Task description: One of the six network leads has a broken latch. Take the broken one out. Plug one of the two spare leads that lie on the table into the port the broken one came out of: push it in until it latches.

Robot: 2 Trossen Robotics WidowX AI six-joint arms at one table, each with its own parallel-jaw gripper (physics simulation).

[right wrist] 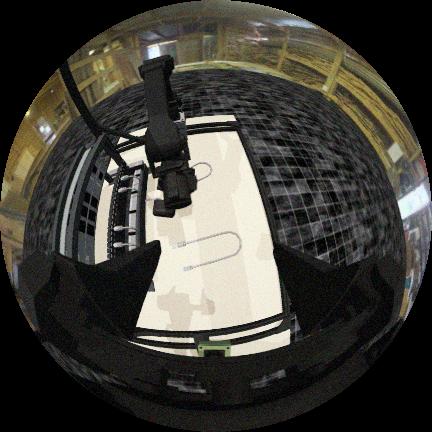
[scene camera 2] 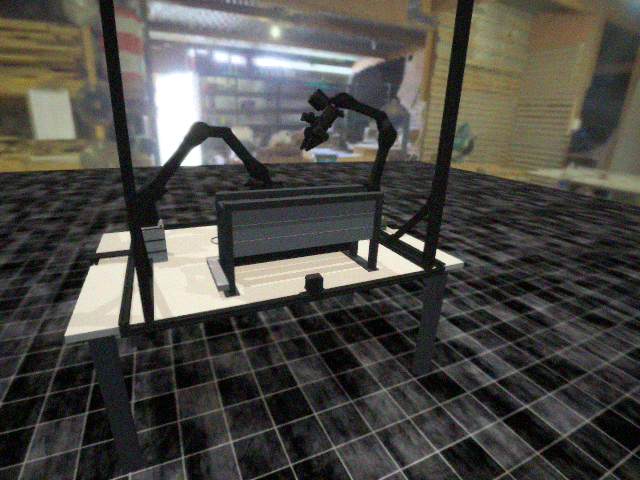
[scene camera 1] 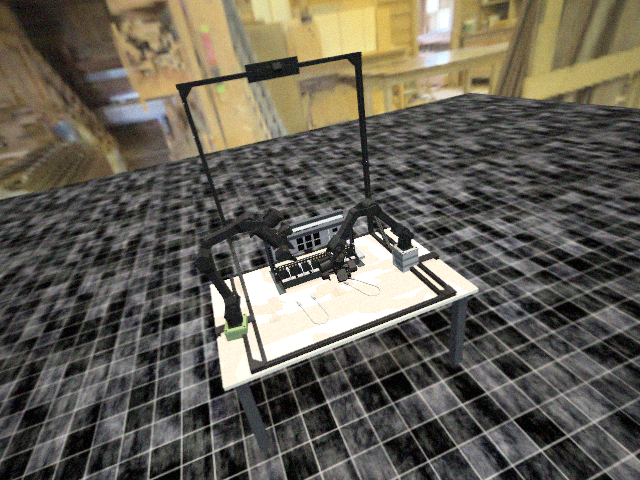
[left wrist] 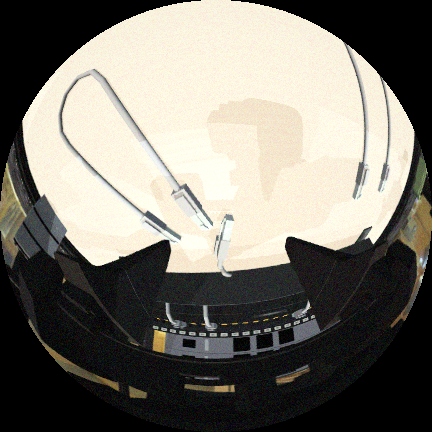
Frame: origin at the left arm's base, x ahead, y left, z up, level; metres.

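Seen in the pictures: left gripper, fingertip midpoint: (left wrist: pixel 229 244); right gripper, fingertip midpoint: (right wrist: pixel 218 248) (scene camera 2: pixel 303 150) (scene camera 1: pixel 295 254); left arm's base at its link origin: (right wrist: pixel 173 117) (scene camera 2: pixel 146 224) (scene camera 1: pixel 405 246); right arm's base at its link origin: (right wrist: pixel 213 355) (scene camera 1: pixel 235 322).
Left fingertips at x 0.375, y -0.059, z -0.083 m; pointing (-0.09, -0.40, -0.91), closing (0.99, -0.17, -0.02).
Observation:
Pixels of each thing's top centre, then the offset from my left fingertips to it. "*": a spot on its surface instead.
- grey lead end at a spot on its surface: (left wrist: pixel 225 237) * dx -0.005, dy -0.019, dz -0.023 m
- rack's dark front bar at a spot on its surface: (left wrist: pixel 240 288) * dx +0.004, dy -0.081, dz +0.007 m
- port panel at a spot on its surface: (left wrist: pixel 222 345) * dx -0.041, dy -0.254, dz +0.094 m
- rack at a spot on its surface: (scene camera 2: pixel 225 248) * dx -0.196, dy -0.295, dz +0.098 m
My left gripper (left wrist: pixel 229 244) is open above the front of the rack; in the left wrist view, a grey lead end (left wrist: pixel 225 237) outside the ports shows between its fingertips, ungripped. Its cable runs under the rack's dark front bar (left wrist: pixel 240 288); its latch is too small to judge. Other lead ends (left wrist: pixel 208 320) (right wrist: pixel 121 228) remain at the rack. One spare lead (left wrist: pixel 189 200) (scene camera 1: pixel 370 295) lies looped on the table beside the rack. The second spare lead (left wrist: pixel 361 177) (right wrist: pixel 240 243) (scene camera 1: pixel 320 323) lies nearer the right arm. My right gripper (right wrist: pixel 218 248) (scene camera 2: pixel 306 146) is open and empty, high above the table.
The port panel (left wrist: pixel 222 345) stands in the rack (scene camera 2: pixel 225 248) at the table's back. The grey arm base block (scene camera 1: pixel 404 259) and green arm base block (scene camera 1: pixel 236 330) are at the sides. A black overhead frame (scene camera 1: pixel 362 124) rises behind the arms.

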